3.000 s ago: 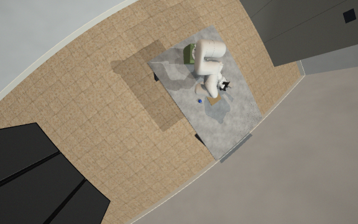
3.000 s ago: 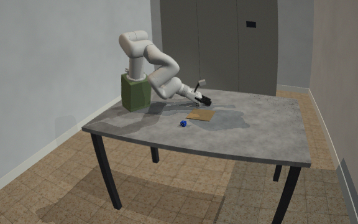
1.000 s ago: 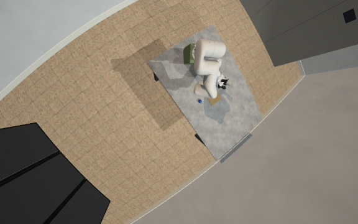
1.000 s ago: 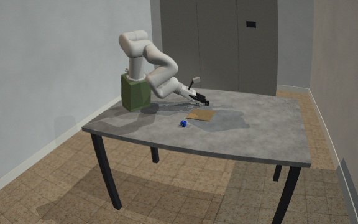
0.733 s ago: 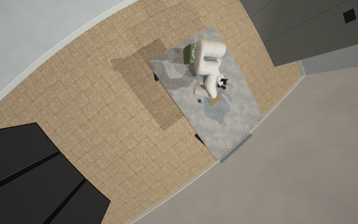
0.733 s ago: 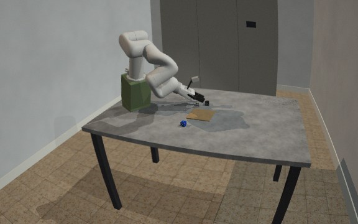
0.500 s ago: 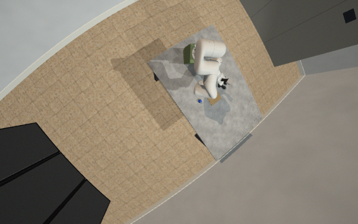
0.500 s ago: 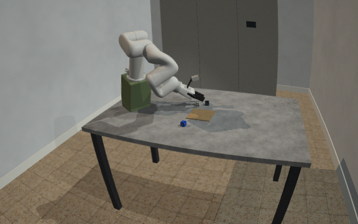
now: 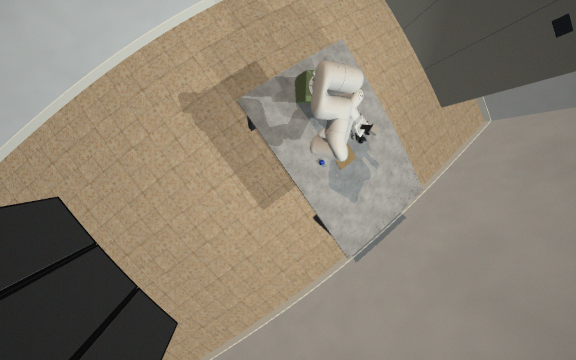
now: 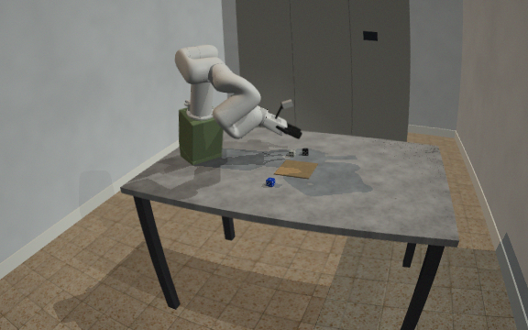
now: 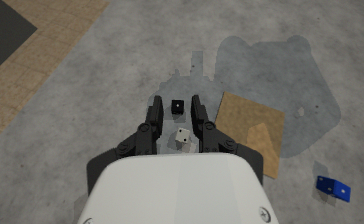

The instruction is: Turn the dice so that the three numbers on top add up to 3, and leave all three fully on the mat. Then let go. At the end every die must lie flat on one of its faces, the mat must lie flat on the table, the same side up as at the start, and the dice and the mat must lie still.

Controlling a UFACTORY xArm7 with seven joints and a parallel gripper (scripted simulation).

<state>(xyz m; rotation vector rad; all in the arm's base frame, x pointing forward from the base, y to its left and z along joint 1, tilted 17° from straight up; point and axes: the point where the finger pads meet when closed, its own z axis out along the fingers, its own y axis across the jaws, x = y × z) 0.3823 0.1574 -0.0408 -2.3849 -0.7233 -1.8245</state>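
The black die is 90 mm below my hand, 40 mm ahead of it and 20 mm to the left of it. Round my hand: tan mat: 140 mm to the right, 100 mm below, 50 mm ahead; white die: 90 mm below, 20 mm to the right, 10 mm behind; blue die: 300 mm to the right, 90 mm below.
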